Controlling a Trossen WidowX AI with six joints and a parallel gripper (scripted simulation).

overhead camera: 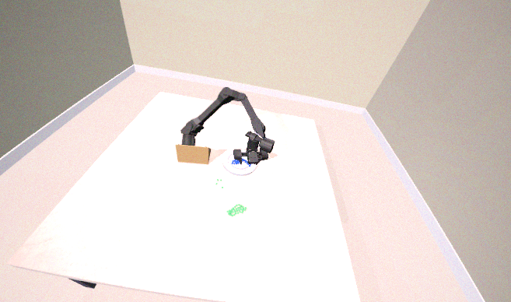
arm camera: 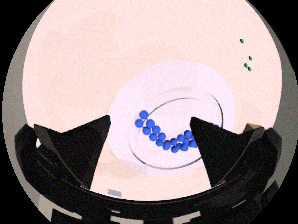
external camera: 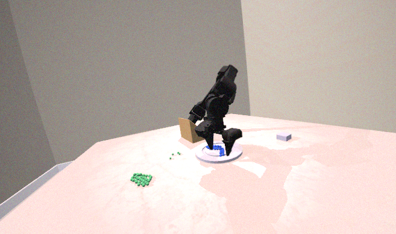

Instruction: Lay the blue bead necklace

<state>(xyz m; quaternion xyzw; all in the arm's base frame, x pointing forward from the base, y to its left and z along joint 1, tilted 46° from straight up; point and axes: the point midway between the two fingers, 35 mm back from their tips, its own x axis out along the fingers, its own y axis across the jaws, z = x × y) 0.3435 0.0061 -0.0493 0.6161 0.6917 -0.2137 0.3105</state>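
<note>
Now: the round white bead board 50 mm behind my gripper tip, 30 mm to the left of it and 10 mm below it. Also, from my gripper tip: small grey block 320 mm to the left, 60 mm ahead, 10 mm below.
</note>
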